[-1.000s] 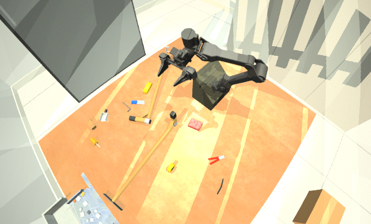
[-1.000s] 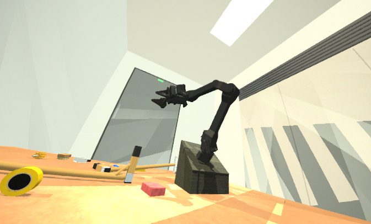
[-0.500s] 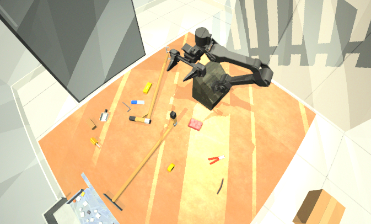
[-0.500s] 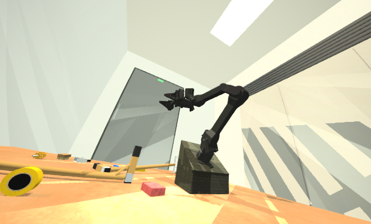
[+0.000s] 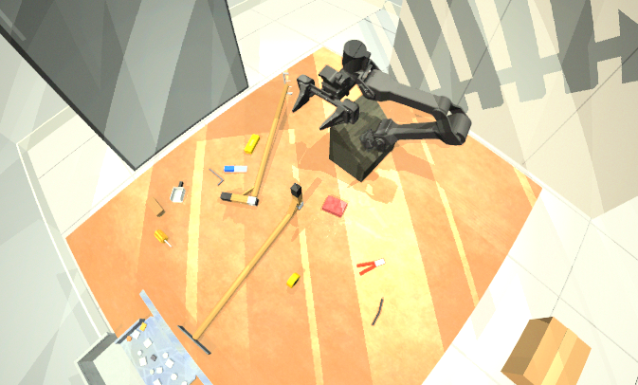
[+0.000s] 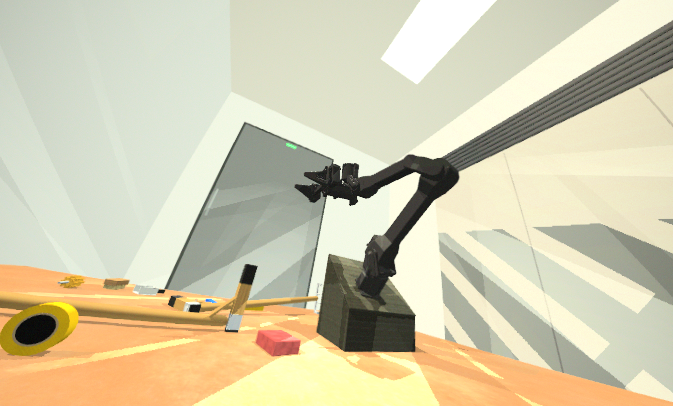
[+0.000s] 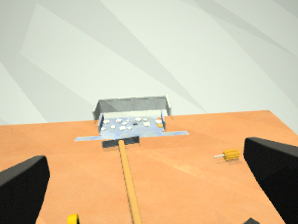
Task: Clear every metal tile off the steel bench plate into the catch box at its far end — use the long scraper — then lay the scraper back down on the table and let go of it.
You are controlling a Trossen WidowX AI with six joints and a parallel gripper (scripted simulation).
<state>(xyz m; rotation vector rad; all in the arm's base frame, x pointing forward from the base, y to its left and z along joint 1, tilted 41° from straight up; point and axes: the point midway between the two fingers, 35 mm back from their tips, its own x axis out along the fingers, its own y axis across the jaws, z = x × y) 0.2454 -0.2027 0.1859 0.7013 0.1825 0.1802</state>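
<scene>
My gripper tip is now 36 cm above the long scraper, 33 cm short of it and 6 cm to the right of it. From my gripper tip the other things lie so: red clip: 42 cm below, 34 cm to the left, 3 cm ahead; then red block: 41 cm below, 9 cm to the left, 3 cm behind; then yellow tape roll: 39 cm below, 26 cm ahead, 19 cm to the left.
</scene>
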